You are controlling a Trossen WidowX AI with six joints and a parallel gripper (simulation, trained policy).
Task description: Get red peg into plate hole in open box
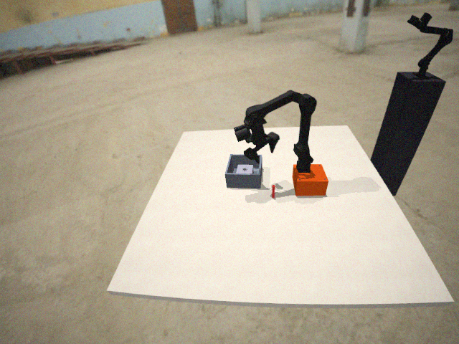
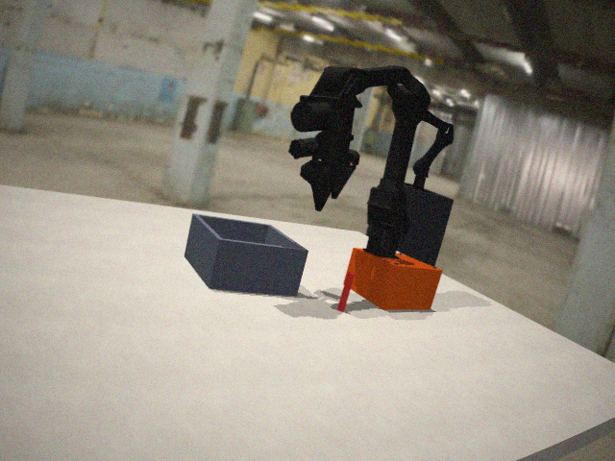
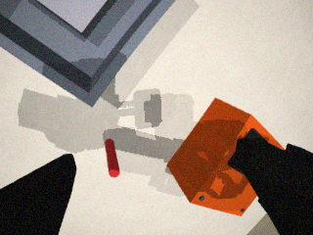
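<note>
Now: gripper tip 4 cm past the red peg, 9 cm to the right of it and 15 cm above it. The rest, counted from my gripper tip: plate 12 cm ahead, 8 cm to the right, 15 cm below; then grey box 12 cm ahead, 8 cm to the right, 16 cm below.
</note>
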